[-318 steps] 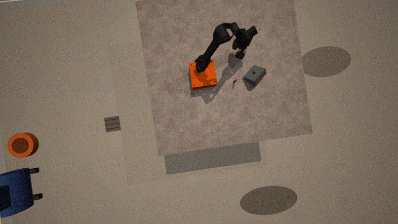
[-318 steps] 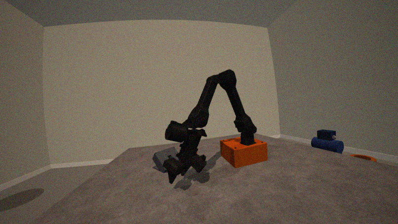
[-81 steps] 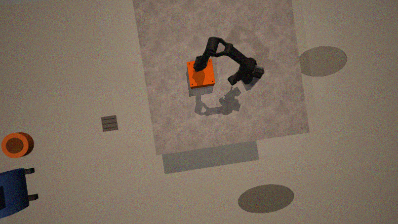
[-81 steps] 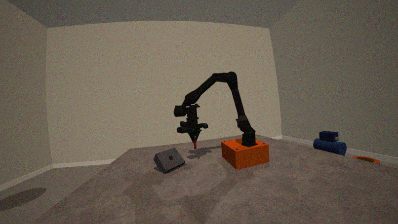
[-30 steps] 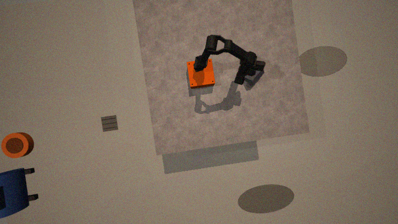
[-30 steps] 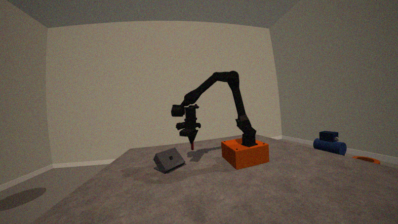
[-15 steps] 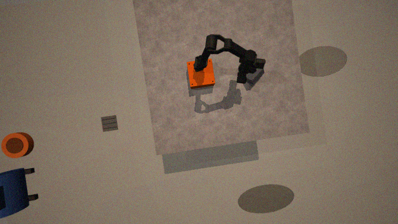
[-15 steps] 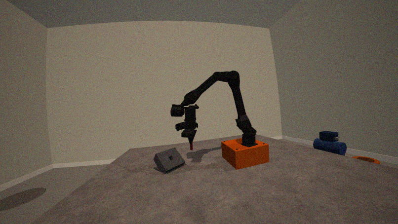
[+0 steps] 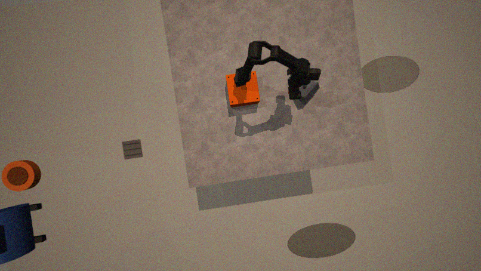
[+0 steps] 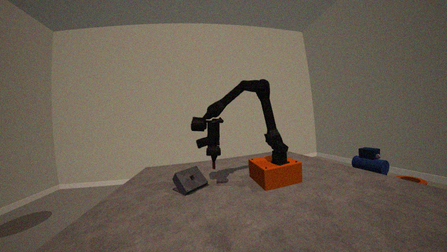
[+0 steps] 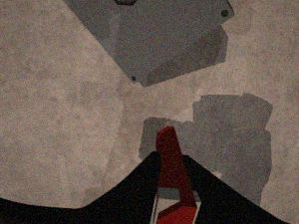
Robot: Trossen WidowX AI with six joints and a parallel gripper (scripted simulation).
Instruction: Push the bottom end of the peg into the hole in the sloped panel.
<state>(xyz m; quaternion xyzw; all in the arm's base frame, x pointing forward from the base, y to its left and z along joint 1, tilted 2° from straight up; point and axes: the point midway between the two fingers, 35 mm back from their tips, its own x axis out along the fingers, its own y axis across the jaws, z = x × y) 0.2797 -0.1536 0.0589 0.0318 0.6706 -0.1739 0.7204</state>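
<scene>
Now: gripper tip 12 cm short of the sloped panel, 2 cm to the left of it and 8 cm above it. Also, from my gripper tip: red peg (2 cm above).
</scene>
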